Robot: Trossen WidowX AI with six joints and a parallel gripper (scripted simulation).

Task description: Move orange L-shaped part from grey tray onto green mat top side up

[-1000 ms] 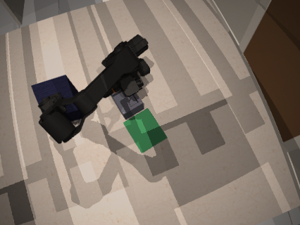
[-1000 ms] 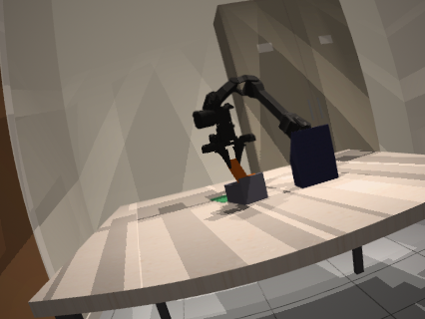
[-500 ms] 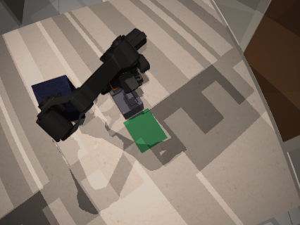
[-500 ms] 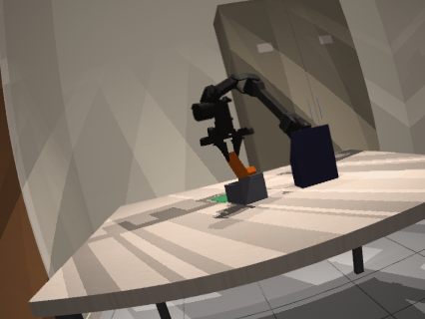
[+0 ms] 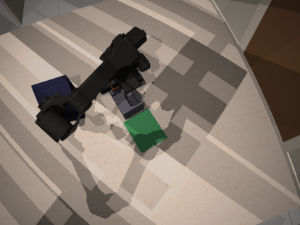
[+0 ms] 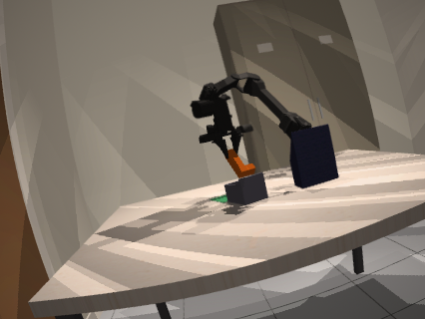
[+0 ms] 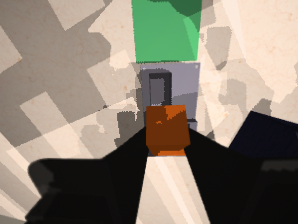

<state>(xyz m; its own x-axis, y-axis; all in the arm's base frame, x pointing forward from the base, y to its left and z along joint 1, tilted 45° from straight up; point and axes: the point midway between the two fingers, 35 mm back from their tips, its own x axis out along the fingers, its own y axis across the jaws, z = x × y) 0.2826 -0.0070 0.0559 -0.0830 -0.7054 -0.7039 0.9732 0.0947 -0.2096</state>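
Right now the green mat is 10 mm ahead of my gripper tip, 140 mm to the right of it and 170 mm below it. Also, from my gripper tip: orange L-shaped part: 20 mm behind, 30 mm to the left, 30 mm below.
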